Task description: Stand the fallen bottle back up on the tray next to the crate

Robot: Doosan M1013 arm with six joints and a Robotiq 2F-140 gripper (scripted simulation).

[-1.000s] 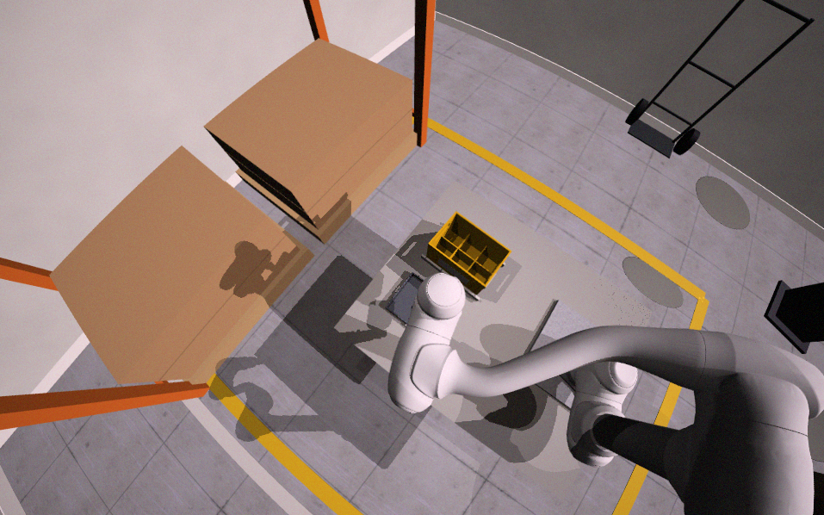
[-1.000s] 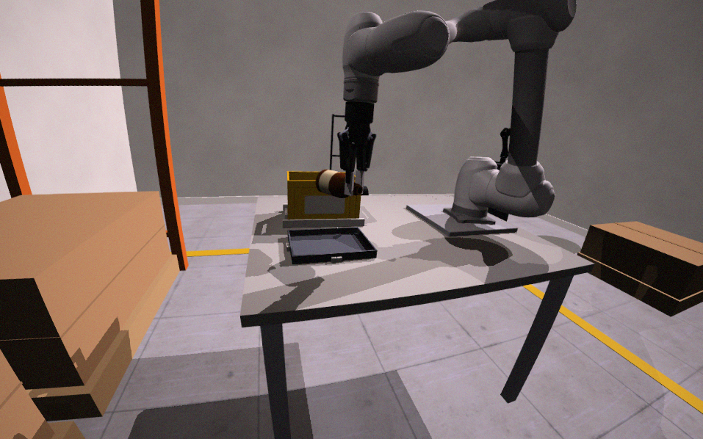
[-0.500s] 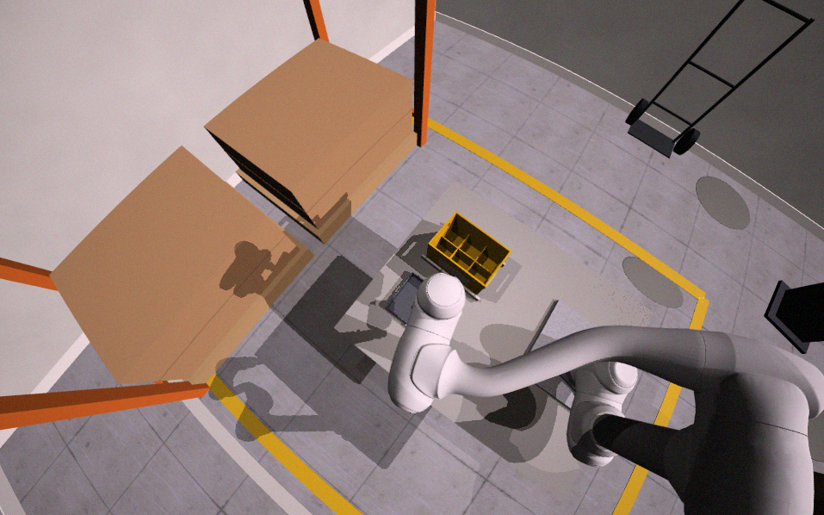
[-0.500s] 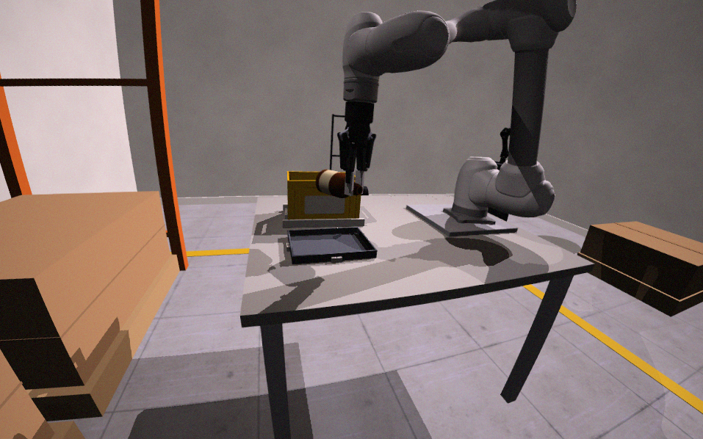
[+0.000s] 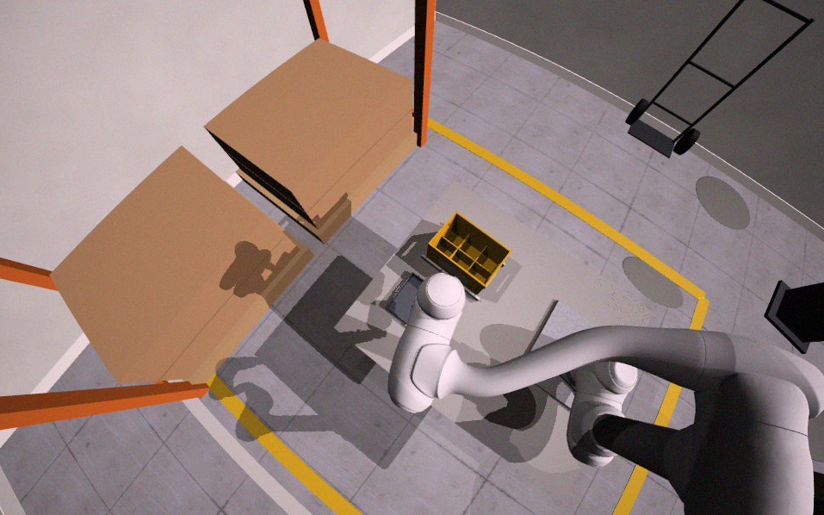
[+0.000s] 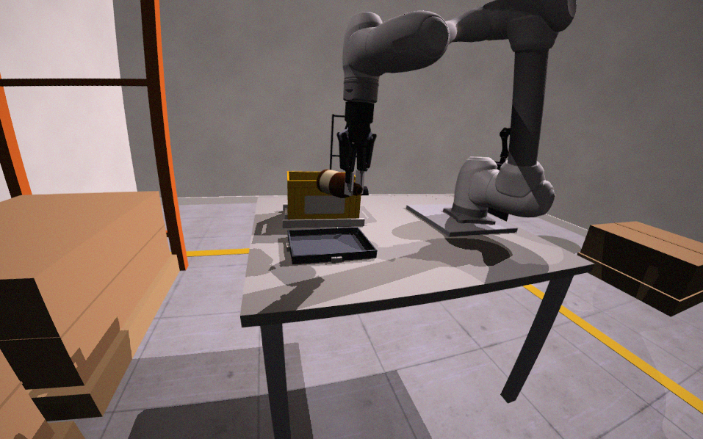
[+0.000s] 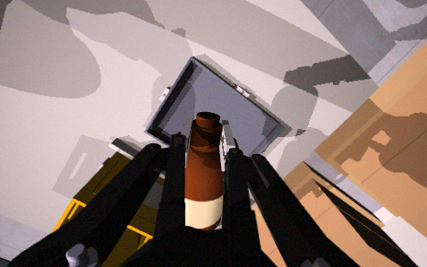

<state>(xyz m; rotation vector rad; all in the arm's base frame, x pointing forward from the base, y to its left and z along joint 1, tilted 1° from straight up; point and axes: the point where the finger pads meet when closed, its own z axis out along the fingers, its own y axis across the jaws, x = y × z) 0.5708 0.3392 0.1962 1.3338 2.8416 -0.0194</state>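
Now: the brown bottle 4 cm to the right of my hand, 3 cm ahead of it and 2 cm below it. Also, from my hand: dark grey tray: 21 cm below, 6 cm ahead, 4 cm to the right; yellow crate: 31 cm to the right, 14 cm below, 9 cm ahead.
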